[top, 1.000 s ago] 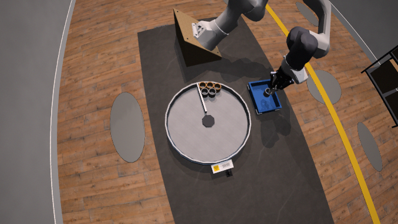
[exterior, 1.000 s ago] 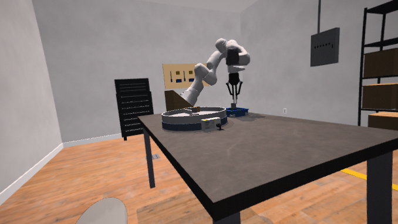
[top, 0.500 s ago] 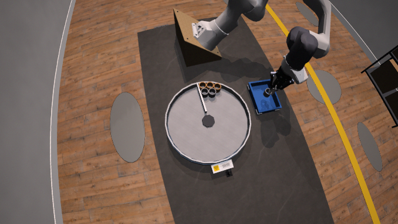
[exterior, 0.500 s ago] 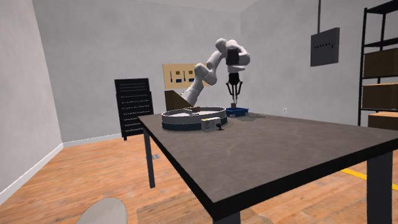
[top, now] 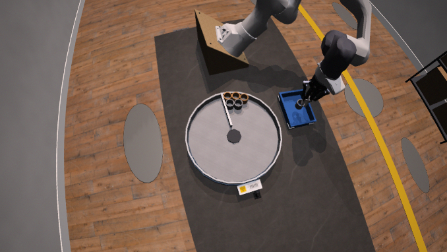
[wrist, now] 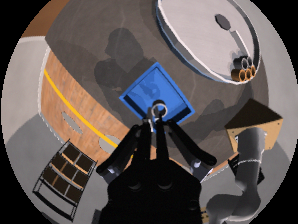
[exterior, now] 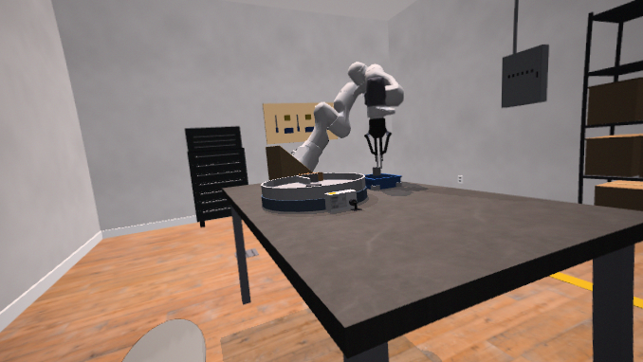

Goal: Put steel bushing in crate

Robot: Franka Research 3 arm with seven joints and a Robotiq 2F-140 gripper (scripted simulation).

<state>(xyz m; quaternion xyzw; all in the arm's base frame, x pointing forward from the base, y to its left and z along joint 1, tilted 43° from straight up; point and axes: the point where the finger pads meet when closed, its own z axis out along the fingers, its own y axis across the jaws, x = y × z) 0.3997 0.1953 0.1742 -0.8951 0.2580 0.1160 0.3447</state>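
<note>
My hand is 90 mm above the blue crate, 10 mm to the left of it and 10 mm past it. From my hand the other things lie so: round turning table 370 mm to the right, 70 mm below, 60 mm ahead.
</note>
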